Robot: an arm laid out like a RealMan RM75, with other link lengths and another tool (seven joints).
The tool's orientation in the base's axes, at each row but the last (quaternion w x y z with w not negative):
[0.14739 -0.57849 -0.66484 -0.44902]
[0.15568 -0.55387 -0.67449 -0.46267]
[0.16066 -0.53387 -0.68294 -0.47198]
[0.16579 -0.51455 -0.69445 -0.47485]
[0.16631 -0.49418 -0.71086 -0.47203]
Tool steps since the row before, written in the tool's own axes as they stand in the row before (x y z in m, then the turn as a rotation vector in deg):
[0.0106 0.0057 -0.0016 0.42 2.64 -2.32]
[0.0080 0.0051 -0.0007 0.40 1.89 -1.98]
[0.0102 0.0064 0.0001 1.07 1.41 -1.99]
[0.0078 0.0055 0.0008 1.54 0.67 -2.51]
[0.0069 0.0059 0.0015 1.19 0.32 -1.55]
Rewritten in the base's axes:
[0.0016 0.0051 0.0109 1.51 -1.70 2.71]
[0.0016 0.0041 0.0085 0.95 -1.41 2.18]
[0.0018 0.0059 0.0104 0.27 -1.03 2.44]
[0.0018 0.0051 0.0079 -0.70 -1.21 2.67]
[0.0023 0.0054 0.0071 -0.62 -0.62 1.77]

